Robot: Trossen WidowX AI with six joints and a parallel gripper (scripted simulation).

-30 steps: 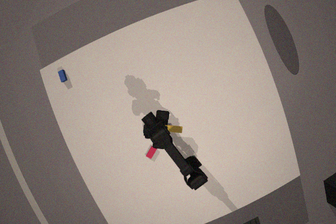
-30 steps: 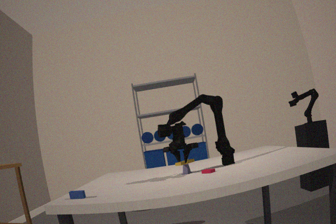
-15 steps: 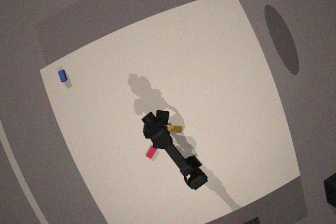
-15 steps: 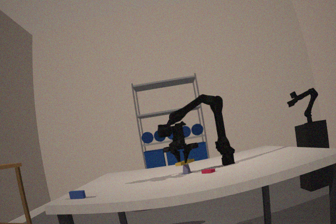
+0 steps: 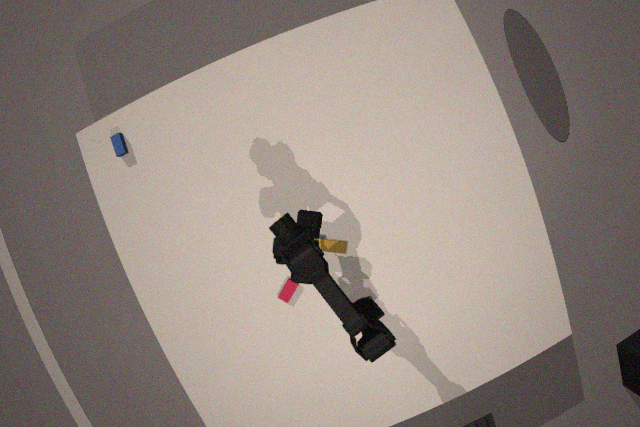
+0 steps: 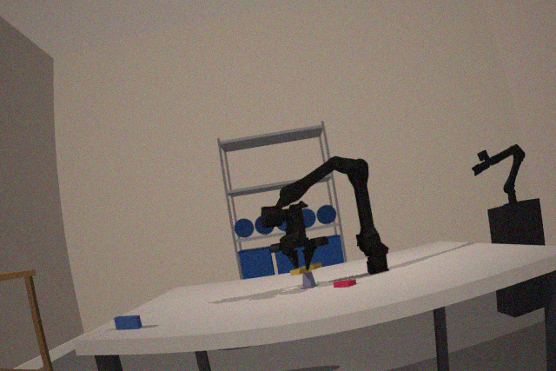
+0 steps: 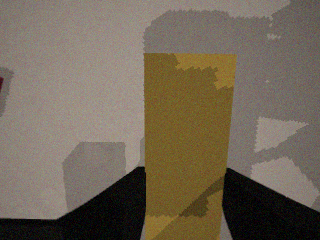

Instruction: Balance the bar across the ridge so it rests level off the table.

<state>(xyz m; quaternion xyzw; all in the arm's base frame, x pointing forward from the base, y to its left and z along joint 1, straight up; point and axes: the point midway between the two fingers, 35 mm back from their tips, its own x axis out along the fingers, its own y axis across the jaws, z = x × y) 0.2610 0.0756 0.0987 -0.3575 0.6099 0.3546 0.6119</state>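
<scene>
Right now the yellow bar is 1 cm behind my gripper tip and 2 cm to the right of it. From my gripper tip the other things lie so: blue block 48 cm ahead, 42 cm to the left, 5 cm below; then red block 12 cm behind, 11 cm to the left, 6 cm below.
</scene>
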